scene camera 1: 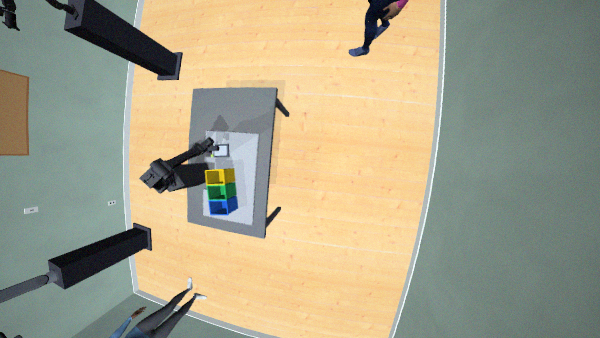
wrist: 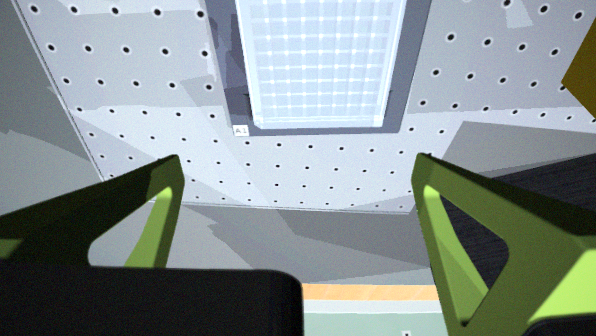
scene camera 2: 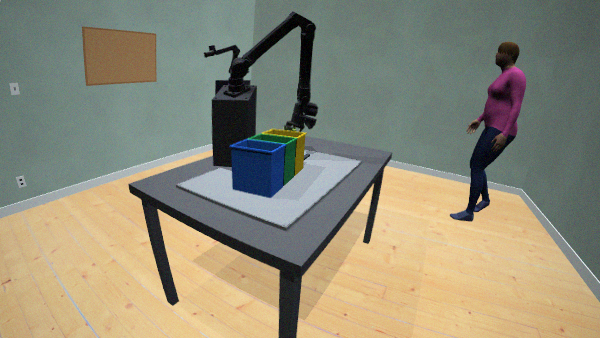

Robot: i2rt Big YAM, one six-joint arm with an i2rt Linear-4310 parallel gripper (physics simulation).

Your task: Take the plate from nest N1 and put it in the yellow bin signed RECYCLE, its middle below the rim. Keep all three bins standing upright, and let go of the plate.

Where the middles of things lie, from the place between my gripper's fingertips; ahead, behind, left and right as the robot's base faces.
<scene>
I see my gripper 80 mm above the gridded plate (wrist: 304, 71), 20 mm short of it and 10 mm to the left of it. Round my hand: green bin (scene camera 2: 289, 155): 360 mm to the right, 120 mm ahead, 10 mm below; blue bin (scene camera 2: 257, 166): 490 mm to the right, 150 mm ahead, 10 mm below.
</scene>
